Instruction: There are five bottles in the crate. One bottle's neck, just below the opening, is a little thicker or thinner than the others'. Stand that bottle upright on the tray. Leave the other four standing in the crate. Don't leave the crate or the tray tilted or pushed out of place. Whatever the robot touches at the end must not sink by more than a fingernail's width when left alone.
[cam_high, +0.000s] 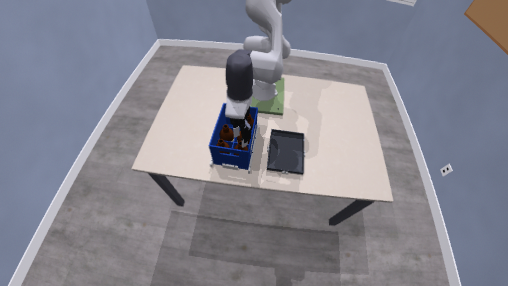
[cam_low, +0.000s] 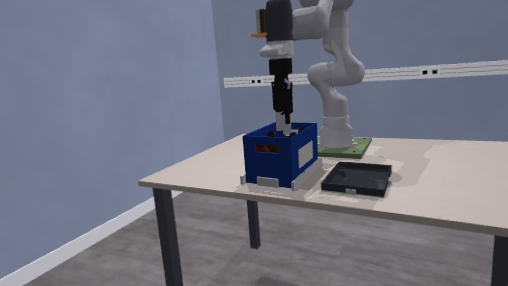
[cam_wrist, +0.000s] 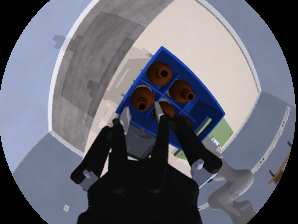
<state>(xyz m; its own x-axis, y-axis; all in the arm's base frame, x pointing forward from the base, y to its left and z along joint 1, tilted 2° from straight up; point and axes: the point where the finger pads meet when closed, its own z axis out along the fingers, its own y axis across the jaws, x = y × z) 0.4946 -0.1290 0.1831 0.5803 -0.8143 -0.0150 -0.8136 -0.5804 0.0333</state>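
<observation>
Now: hand 90 mm past the blue crate, 30 mm to the left of it and 130 mm above it. The rest, counted from my hand: dark tray: 50 mm behind, 240 mm to the left, 200 mm below; bottle: 170 mm behind, 30 mm to the left, 130 mm below.
</observation>
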